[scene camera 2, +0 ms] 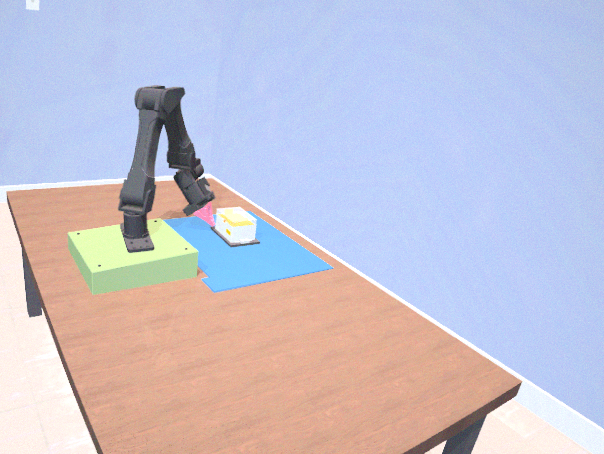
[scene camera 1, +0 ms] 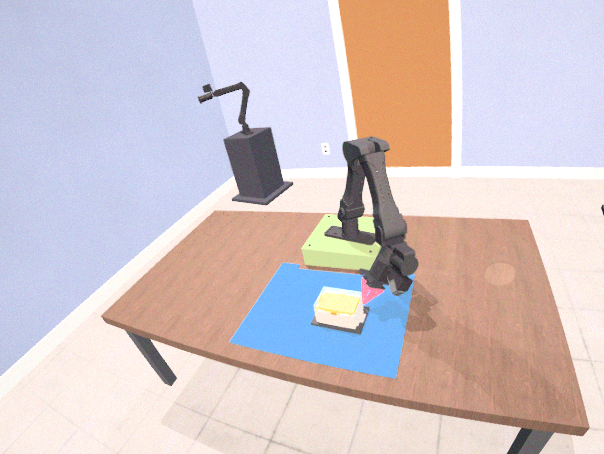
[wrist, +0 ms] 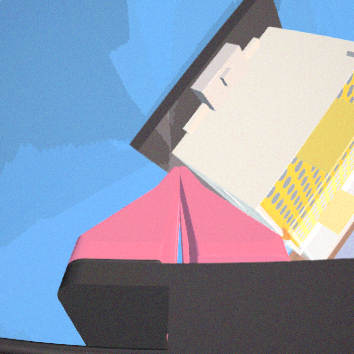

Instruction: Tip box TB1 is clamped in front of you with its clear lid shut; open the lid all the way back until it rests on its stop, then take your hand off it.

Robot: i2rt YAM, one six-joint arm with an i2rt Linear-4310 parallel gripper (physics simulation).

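Pixels of known places: gripper, fingertip midpoint: (scene camera 2: 213, 225) (scene camera 1: 362, 303) (wrist: 179, 177); arm's base, origin of the base link: (scene camera 2: 136, 237) (scene camera 1: 350, 236).
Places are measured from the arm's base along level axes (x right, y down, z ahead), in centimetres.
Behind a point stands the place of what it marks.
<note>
Tip box TB1 (scene camera 1: 340, 319) {y 2.2, x -14.0, z 37.0 cm} (scene camera 2: 241, 233) {y 2.6, x -5.5, z 33.1 cm} (wrist: 260, 115) {y 2.4, x -17.4, z 31.5 cm} sits upright on a dark base plate (scene camera 1: 364, 320) {y 5.5, x -19.2, z 32.3 cm} (wrist: 245, 25) {y 5.3, x -19.2, z 34.9 cm}, with a yellow rack (scene camera 1: 340, 303) (wrist: 324, 140) {y -0.6, x -17.4, z 31.6 cm} inside. The clear lid (scene camera 1: 341, 291) {y -1.6, x -11.3, z 29.9 cm} looks shut over the rack; its edges are faint. My gripper (scene camera 1: 364, 303) {y 4.3, x -16.4, z 27.3 cm} (scene camera 2: 213, 226) {y 4.3, x -16.4, z 27.3 cm} (wrist: 179, 177) {y 4.3, x -16.4, z 27.3 cm} is shut, its pink fingertips together with nothing between them. The tips are low beside one end of the box, near a lower corner in the wrist view. Whether they touch the box or lid cannot be told.
A blue mat (scene camera 1: 280, 320) {y 6.1, x 5.3, z 41.6 cm} (scene camera 2: 265, 265) {y 6.1, x 10.2, z 35.4 cm} lies under the base plate on the wooden table (scene camera 1: 165, 290) {y 6.4, x 59.5, z 48.5 cm} (scene camera 2: 300, 350) {y 6.4, x 50.4, z 27.8 cm}. The arm stands on a green block (scene camera 1: 340, 256) {y 1.0, x -1.3, z 11.6 cm} (scene camera 2: 145, 277) {y 4.0, x 16.0, z 0.1 cm} behind the mat. A second arm on a dark pedestal (scene camera 1: 255, 165) stands beyond the table.
</note>
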